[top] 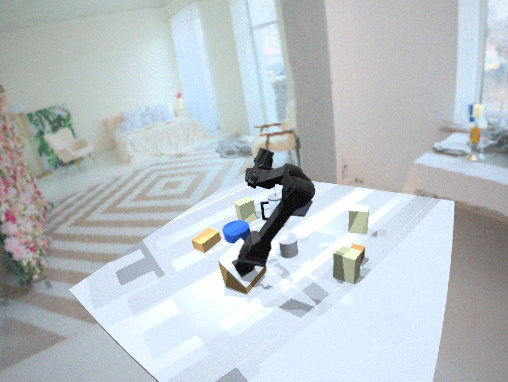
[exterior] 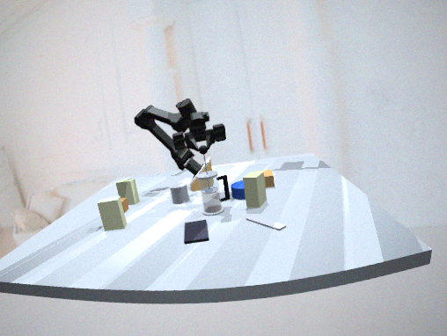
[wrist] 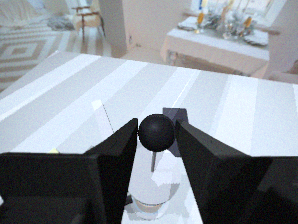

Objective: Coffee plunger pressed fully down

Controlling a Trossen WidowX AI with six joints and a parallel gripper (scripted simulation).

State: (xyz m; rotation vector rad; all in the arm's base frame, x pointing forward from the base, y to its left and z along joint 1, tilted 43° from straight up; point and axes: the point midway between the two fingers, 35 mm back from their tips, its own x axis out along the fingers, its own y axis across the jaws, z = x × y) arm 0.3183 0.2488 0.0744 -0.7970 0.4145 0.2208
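The coffee press is 12 cm below my gripper tip, 2 cm behind it and 1 cm to the left of it. Round my gripper tip: white strip: 23 cm below, 19 cm to the left, 11 cm ahead; then grey cylinder: 19 cm below, 18 cm to the right, 17 cm behind; then blue disc: 21 cm below, 19 cm behind, 10 cm to the left.
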